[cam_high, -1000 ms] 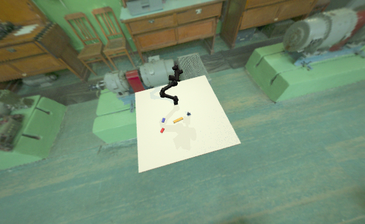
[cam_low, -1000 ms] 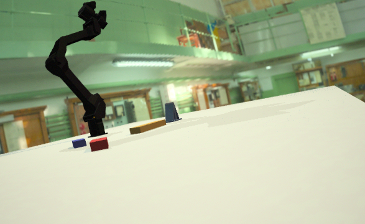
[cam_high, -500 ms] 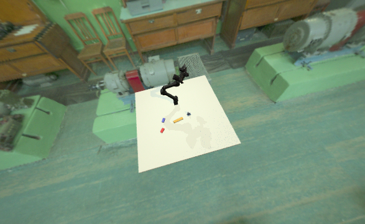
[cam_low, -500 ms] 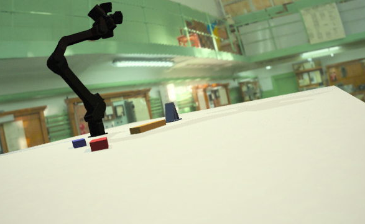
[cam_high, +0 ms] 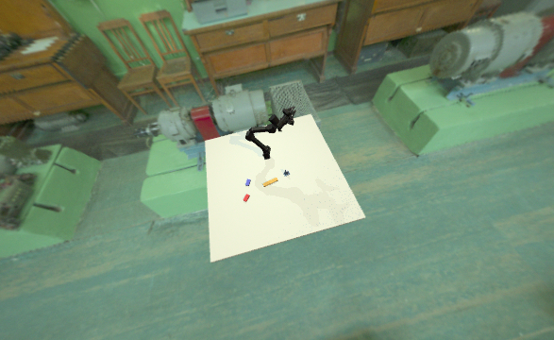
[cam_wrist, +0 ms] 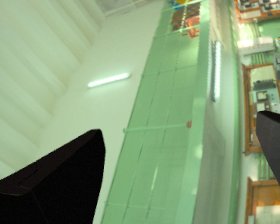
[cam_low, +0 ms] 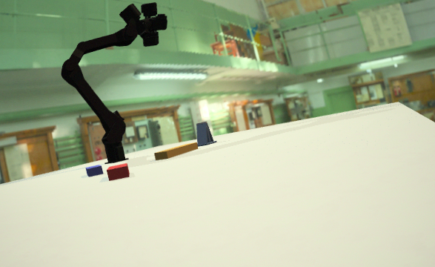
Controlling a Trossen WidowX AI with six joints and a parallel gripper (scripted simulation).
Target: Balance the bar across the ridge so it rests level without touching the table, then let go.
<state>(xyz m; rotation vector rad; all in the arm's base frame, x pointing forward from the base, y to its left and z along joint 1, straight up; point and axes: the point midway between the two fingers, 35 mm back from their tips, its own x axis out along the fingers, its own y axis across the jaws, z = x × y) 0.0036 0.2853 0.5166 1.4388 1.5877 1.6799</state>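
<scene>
Right now my gripper tip is 520 mm above the orange bar, 350 mm to the left of it and 320 mm short of it. From my gripper tip the other things lie so: red block 600 mm to the right, 520 mm below, 410 mm ahead; then blue block 560 mm to the right, 520 mm below, 260 mm ahead.
</scene>
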